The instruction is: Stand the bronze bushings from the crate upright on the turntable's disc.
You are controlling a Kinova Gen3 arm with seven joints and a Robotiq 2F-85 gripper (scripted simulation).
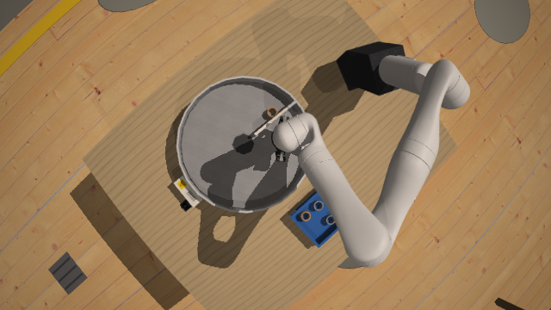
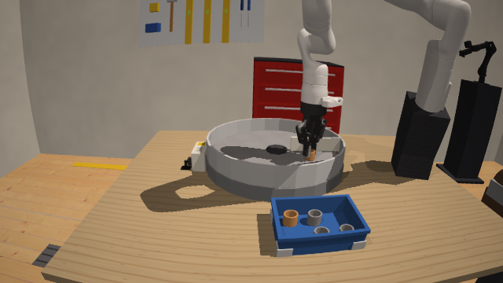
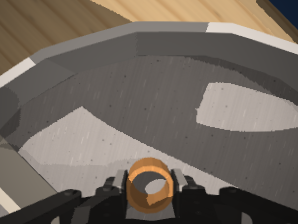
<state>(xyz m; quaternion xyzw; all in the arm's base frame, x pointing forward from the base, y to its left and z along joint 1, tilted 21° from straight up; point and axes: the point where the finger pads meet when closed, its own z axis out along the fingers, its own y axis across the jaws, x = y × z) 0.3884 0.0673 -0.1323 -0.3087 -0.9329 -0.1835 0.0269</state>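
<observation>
The blue crate lies 1 cm behind my hand, 28 cm to the left of it and 6 cm below it. The rest, counted from my hand: grey turntable disc: 10 cm ahead, 5 cm to the right, 3 cm below.
</observation>
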